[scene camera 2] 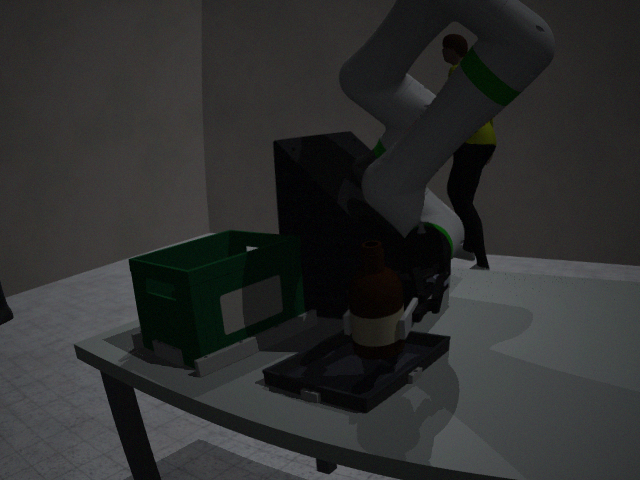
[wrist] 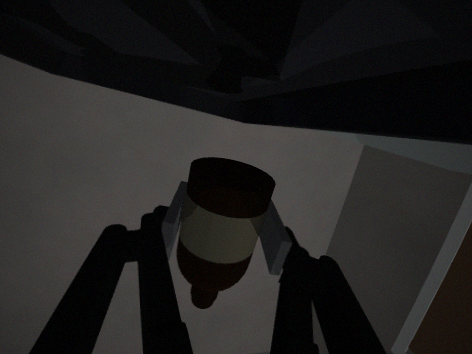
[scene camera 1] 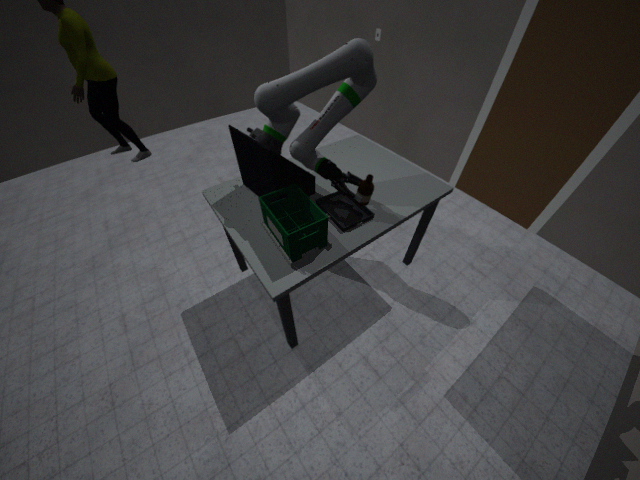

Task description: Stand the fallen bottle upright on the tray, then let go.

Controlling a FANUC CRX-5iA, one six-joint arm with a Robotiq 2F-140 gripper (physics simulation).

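Frame: origin at the arm's base, x ahead, y left, z up, level; centimetres.
Seen in the pictures: gripper, fingertip midpoint: (scene camera 2: pixel 374 328) (wrist: pixel 223 203) (scene camera 1: pixel 366 196); arm's base, link origin: (scene camera 1: pixel 267 147).
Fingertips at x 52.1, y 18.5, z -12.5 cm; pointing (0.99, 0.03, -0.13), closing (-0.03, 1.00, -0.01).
Note:
Pixels of each thing's top centre, then the offset from my fingertips to it. Level surfaces: height alone.
- brown bottle, top centre: (wrist: pixel 200 308) (scene camera 2: pixel 373 240) (scene camera 1: pixel 368 174) dx -0.9, dy +0.0, dz +11.8 cm
- dark tray, top centre: (wrist: pixel 162 84) (scene camera 2: pixel 362 355) (scene camera 1: pixel 344 206) dx -8.3, dy -5.5, dz -8.3 cm
- green crate, top centre: (scene camera 2: pixel 211 247) (scene camera 1: pixel 291 206) dx -12.5, dy -35.4, dz +6.7 cm
- table, surface height: dz -10.8 cm
A brown bottle (scene camera 1: pixel 367 186) (scene camera 2: pixel 375 291) (wrist: pixel 217 240) with a pale label is upright, neck up, over the dark tray (scene camera 1: pixel 361 221) (scene camera 2: pixel 341 399) (wrist: pixel 375 117). My gripper (scene camera 1: pixel 361 191) (scene camera 2: pixel 377 321) (wrist: pixel 223 203) is shut on the bottle, with one grey pad on each side at the label. In the wrist view a gap shows between the bottle's base and the tray, so the bottle hangs a little above it. In scene camera 2 the base appears over the back half of the tray. The size of the gap is hard to judge in the dim light.
A green crate (scene camera 1: pixel 305 240) (scene camera 2: pixel 162 315) stands beside the tray on the table (scene camera 1: pixel 403 186) (scene camera 2: pixel 558 372). A tall black panel (scene camera 1: pixel 255 162) (scene camera 2: pixel 310 206) rises behind the crate. Small pale brackets sit around the crate and tray. A person (scene camera 1: pixel 87 51) (scene camera 2: pixel 465 180) is in the background, away from the table.

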